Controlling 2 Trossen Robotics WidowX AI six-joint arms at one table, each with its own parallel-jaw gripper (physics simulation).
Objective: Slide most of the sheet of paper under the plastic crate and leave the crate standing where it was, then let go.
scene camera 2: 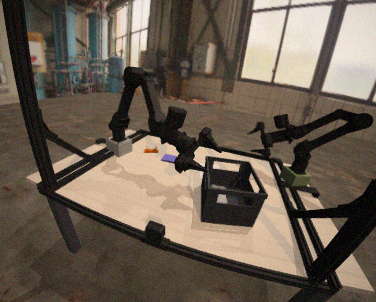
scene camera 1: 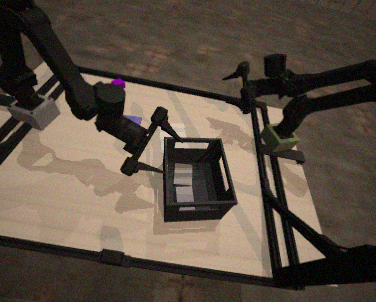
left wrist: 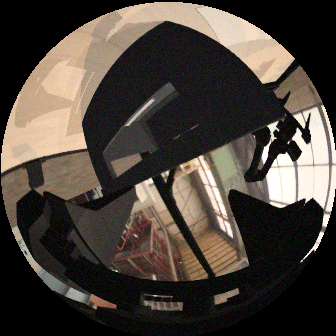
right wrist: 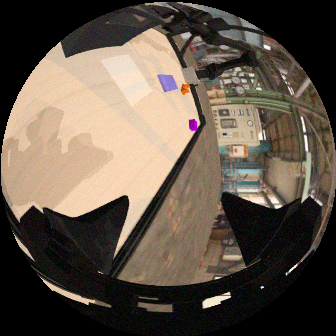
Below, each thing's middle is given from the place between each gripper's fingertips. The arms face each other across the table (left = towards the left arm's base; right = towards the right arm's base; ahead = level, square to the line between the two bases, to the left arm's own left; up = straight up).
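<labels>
From my right hand: pale sheet of paper [right wrist: 122, 69] 16 cm behind, 18 cm to the left, 13 cm below; black plastic crate [scene camera 1: 211, 200] 12 cm to the left, 38 cm behind, 6 cm below.
My left hand: 70 mm left of the black plastic crate, 90 mm above it. Pale sheet of paper: 210 mm ahead of my left hand, 160 mm below it.
</labels>
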